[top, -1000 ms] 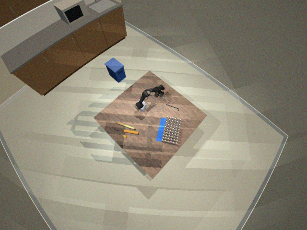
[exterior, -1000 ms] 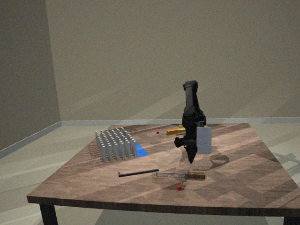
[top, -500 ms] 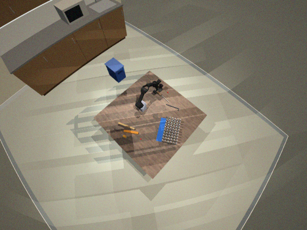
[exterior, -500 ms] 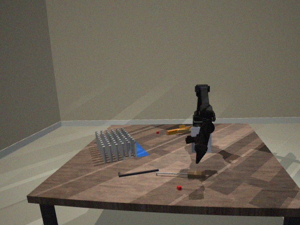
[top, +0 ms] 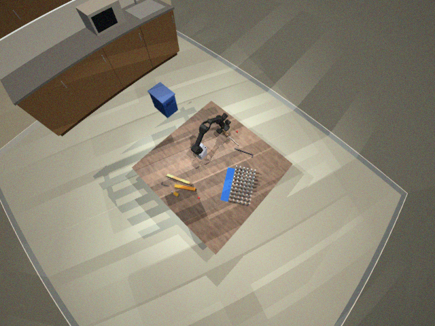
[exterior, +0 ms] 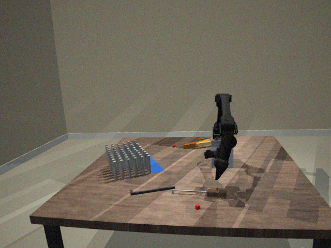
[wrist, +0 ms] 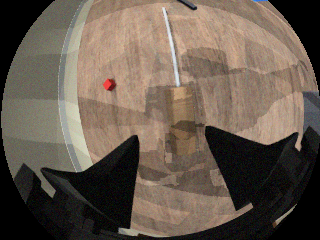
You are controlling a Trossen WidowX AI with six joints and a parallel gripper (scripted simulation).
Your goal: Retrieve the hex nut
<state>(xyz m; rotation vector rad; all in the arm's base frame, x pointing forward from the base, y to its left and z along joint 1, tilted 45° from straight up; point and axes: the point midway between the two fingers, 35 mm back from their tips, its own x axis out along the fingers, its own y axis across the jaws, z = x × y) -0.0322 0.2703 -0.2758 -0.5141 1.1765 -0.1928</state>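
Right now my gripper tip is 11 cm short of the pick tool, 7 cm above it and 1 cm to the right of it. Round my gripper tip: blue taped strip (48 cm ahead, 38 cm to the right, 9 cm below).
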